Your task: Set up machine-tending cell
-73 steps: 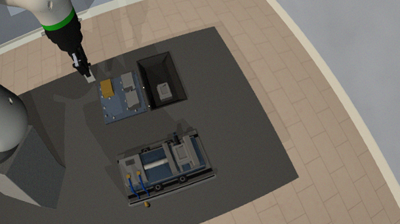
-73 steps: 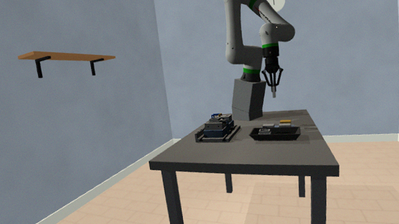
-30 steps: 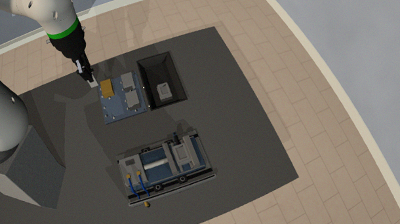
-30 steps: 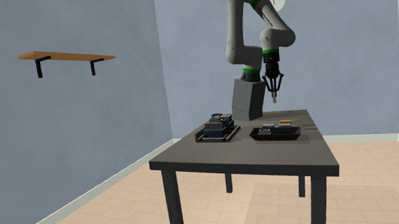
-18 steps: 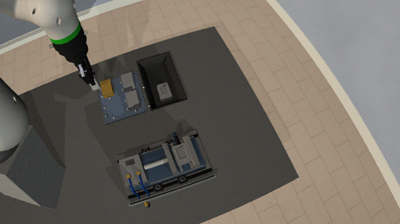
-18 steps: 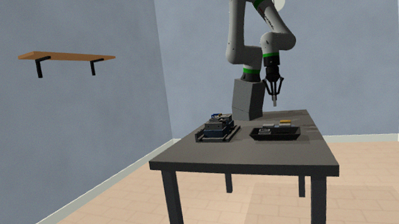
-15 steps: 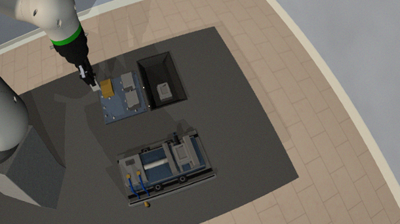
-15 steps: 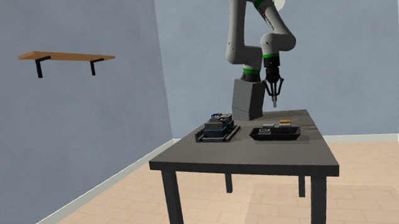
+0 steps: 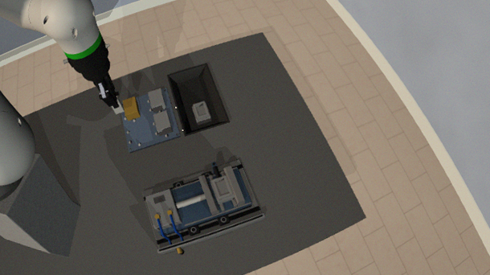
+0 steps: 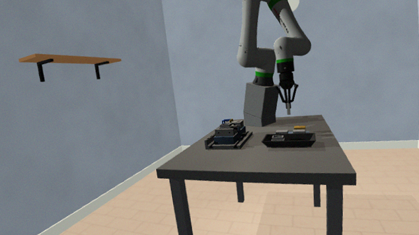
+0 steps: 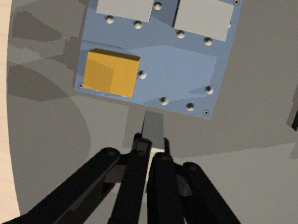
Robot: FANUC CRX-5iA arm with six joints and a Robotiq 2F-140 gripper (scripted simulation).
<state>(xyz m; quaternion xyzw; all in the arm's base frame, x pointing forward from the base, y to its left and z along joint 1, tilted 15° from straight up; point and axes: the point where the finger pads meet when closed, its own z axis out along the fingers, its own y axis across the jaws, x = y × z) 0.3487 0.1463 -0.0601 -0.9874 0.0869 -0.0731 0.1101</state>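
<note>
Right now my hand is 30 mm short of the brass blank, 50 mm to the right of it and 120 mm above it. Also, from my hand: white rod 70 mm ahead, 330 mm to the right, 70 mm below; then vise 90 mm ahead, 330 mm to the right, 110 mm below.
</note>
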